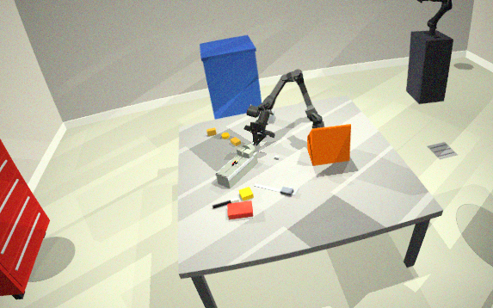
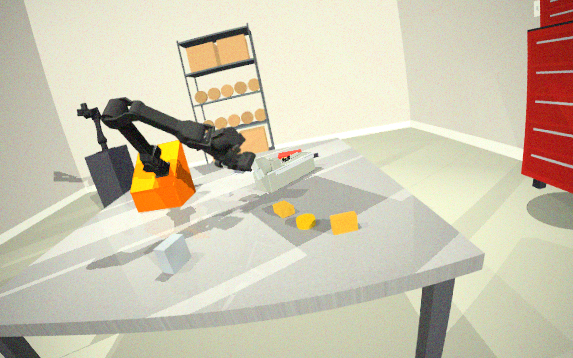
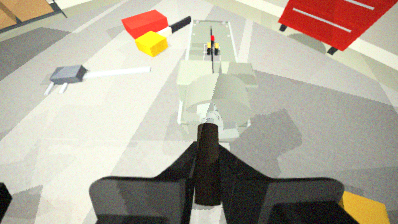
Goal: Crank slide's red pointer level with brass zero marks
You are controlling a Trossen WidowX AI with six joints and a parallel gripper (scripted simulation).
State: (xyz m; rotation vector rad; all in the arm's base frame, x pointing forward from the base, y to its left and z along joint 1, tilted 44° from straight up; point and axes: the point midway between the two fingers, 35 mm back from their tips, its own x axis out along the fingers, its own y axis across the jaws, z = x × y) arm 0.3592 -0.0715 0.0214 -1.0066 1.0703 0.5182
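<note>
Right now the dark brown crank handle is 10 mm behind my gripper tip, 10 mm to the right of it and 20 mm above it. From my gripper tip the other things lie so: yellow block 80 mm ahead, 320 mm to the left, 80 mm below; then grey cube 140 mm behind, 410 mm to the right, 60 mm below; then red pointer 130 mm ahead, 140 mm to the left, 10 mm below.
</note>
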